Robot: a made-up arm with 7 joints.
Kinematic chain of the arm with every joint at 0, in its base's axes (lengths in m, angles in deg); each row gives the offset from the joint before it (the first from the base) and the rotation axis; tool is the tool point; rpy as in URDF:
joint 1: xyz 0 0 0.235 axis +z
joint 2: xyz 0 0 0 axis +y
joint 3: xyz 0 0 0.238 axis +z
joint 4: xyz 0.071 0 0 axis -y
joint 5: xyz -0.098 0 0.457 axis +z
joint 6: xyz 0 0 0 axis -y
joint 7: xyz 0.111 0 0 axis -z
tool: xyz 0 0 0 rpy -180 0 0
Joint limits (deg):
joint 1: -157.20..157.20
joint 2: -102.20..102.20
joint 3: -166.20..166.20
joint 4: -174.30..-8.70
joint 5: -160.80..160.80
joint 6: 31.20..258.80
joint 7: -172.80..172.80
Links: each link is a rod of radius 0.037 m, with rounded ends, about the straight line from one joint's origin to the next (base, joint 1, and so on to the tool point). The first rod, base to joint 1, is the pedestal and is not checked.
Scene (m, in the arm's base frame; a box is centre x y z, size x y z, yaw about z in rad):
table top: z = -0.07
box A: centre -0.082 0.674 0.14 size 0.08 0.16 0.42 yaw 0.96
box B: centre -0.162 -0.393 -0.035 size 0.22 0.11 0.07 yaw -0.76
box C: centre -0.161 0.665 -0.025 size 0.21 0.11 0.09 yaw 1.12
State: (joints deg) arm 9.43 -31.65 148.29 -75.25 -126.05 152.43 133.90
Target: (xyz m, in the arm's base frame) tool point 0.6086 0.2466 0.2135
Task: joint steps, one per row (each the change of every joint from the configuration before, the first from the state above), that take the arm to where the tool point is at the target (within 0.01 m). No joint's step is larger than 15 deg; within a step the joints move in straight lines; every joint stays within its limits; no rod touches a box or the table.
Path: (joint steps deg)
1: -14.74 1.98 -4.22 0.64 0.40 -3.24 0.00
2: -14.75 1.97 -4.23 0.64 0.40 -3.25 0.00
3: -14.74 1.98 -4.22 0.64 0.40 -3.24 0.00
4: -14.74 1.98 -4.22 0.65 0.40 -3.24 0.00
5: -11.38 -6.70 -6.72 -6.32 -0.99 -2.82 0.00
6: -11.38 -6.70 -6.73 -6.32 -1.00 -2.81 0.00
7: -11.38 -6.71 -6.72 -6.32 -0.99 -2.81 0.00
8: -11.38 -6.70 -6.72 -6.32 -0.99 -2.82 0.00

